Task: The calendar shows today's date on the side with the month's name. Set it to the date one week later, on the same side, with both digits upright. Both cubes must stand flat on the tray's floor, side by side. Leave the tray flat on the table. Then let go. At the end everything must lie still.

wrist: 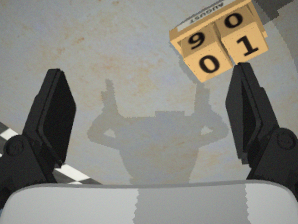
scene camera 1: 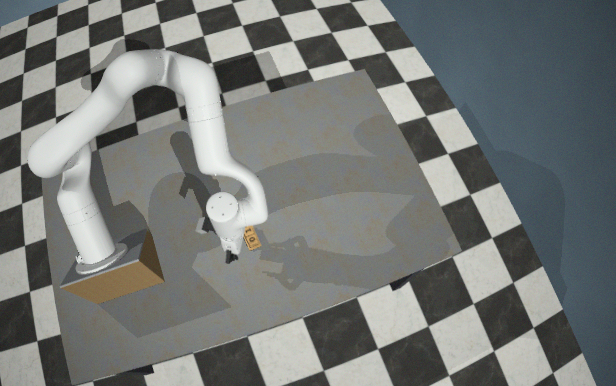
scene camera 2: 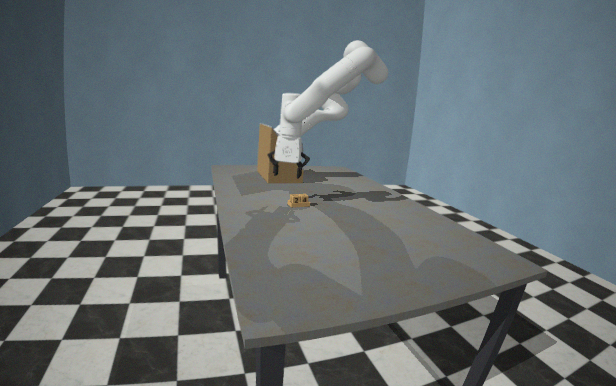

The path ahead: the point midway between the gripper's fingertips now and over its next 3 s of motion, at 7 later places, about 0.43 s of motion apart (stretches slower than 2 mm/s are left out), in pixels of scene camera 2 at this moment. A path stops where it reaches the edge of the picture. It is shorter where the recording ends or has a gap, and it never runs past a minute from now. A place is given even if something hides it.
My gripper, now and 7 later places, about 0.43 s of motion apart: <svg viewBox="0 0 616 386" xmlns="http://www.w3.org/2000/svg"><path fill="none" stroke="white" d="M287 176L286 184L286 186L288 186L291 186L291 186L298 187L304 189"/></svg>
